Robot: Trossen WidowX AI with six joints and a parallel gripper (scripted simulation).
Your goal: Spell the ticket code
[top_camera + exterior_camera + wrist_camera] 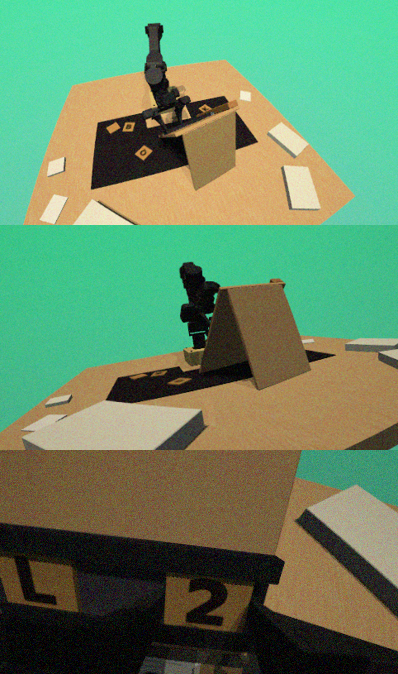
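Now: the white ticket 7 cm below my gripper tip, 6 cm behind it and 2 cm to the left of it. Round my gripper tip: black mat: 16 cm below, 15 cm behind.
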